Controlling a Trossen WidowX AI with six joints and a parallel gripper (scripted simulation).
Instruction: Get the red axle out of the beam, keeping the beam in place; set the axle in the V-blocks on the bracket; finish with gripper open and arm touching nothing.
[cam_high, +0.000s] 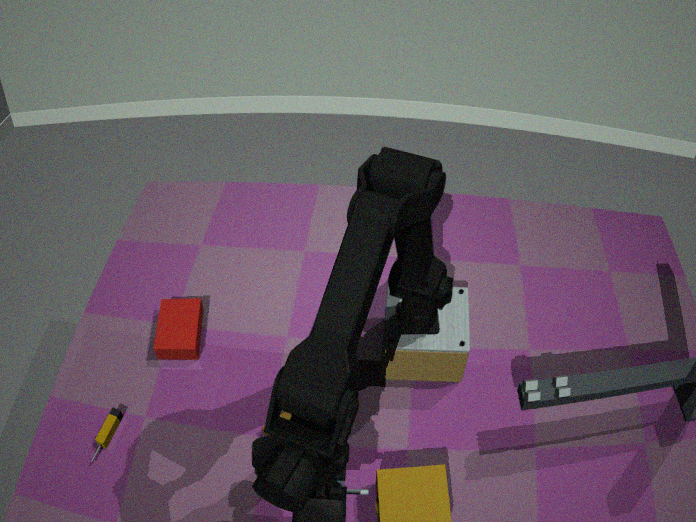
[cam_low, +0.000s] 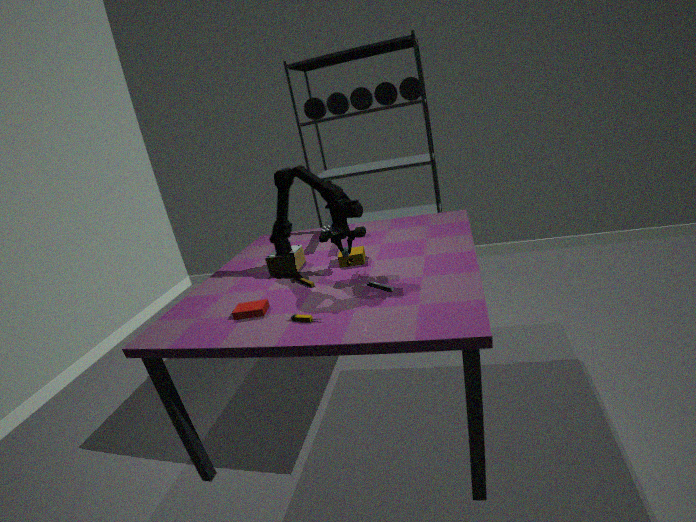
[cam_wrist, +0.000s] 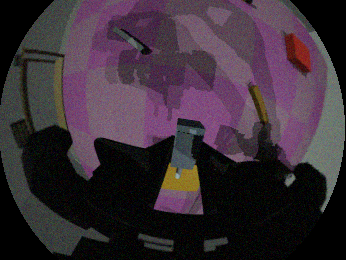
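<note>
Now: gripper tip 12 cm to the right of the yellow beam and 6 cm above it. Round my gripper tip: grey-blue peg (2 cm to the left, 1 cm above); then small yellow screwdriver (11 cm behind, 38 cm to the right, 8 cm below); then brown rod (18 cm behind, 7 cm to the right, 8 cm below).
</note>
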